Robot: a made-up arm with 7 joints. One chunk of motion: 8 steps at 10 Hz.
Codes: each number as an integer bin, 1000 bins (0 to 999) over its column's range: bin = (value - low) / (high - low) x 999, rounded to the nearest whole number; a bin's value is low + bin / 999 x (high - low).
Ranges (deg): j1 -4..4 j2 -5..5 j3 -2..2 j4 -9..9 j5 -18..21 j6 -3..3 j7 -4..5
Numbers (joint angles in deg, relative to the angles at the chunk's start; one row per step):
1: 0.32 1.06 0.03 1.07 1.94 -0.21 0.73
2: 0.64 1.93 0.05 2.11 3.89 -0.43 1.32
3: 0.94 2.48 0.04 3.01 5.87 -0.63 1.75
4: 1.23 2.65 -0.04 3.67 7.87 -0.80 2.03
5: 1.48 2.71 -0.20 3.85 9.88 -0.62 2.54
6: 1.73 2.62 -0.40 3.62 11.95 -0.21 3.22
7: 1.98 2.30 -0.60 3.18 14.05 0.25 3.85
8: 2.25 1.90 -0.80 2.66 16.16 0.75 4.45
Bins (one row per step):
1: 539 605 507 559 511 465 525
2: 579 692 512 617 561 428 591
3: 617 747 509 667 611 395 638
4: 653 764 490 703 663 366 669
5: 684 770 450 713 714 396 726
6: 716 761 400 700 767 465 801
7: 747 729 350 676 821 541 871
8: 780 689 300 647 875 624 938

